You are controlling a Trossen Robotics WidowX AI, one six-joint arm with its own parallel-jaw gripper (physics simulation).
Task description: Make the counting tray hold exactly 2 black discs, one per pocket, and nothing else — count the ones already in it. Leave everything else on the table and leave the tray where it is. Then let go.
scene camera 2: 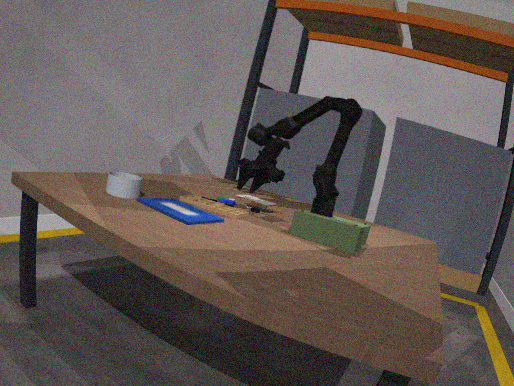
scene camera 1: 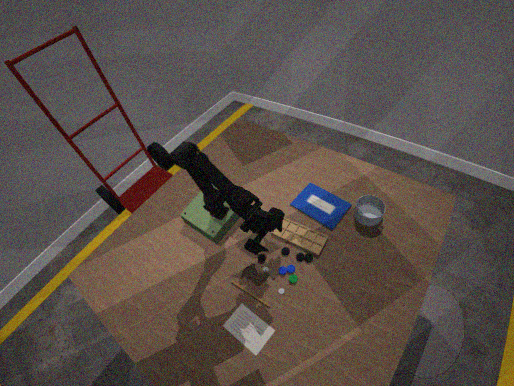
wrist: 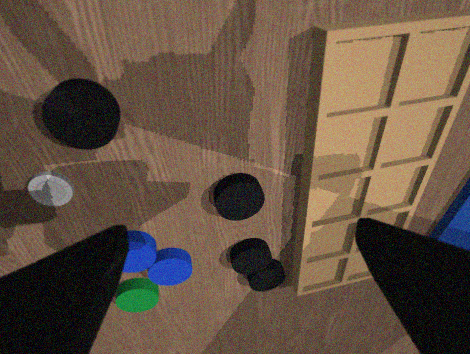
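The tan counting tray (scene camera 1: 316,245) (wrist: 314,150) lies flat; the pockets showing in the wrist view look empty, and part of its lower end is behind a finger. Four black discs lie on the table beside it: one disc (scene camera 1: 261,258) (wrist: 81,114) apart, one (scene camera 1: 285,251) (wrist: 239,196) nearer the tray, and two (scene camera 1: 300,257) (wrist: 250,255), (scene camera 1: 309,258) (wrist: 267,276) touching or overlapping near the tray's edge. My gripper (scene camera 2: 247,189) (wrist: 244,232) is open and empty above the table, its right finger over the tray in the wrist view, its left finger partly over a blue disc.
Two blue discs (scene camera 1: 282,270) (wrist: 170,267), a green disc (scene camera 1: 293,279) (wrist: 137,297) and white discs (scene camera 1: 281,291) (wrist: 50,190) lie nearby. A blue book (scene camera 1: 305,199) (scene camera 2: 202,219), a grey bowl (scene camera 1: 370,212) (scene camera 2: 124,185), a thin stick (scene camera 1: 250,294) and a paper (scene camera 1: 240,325) lie around.
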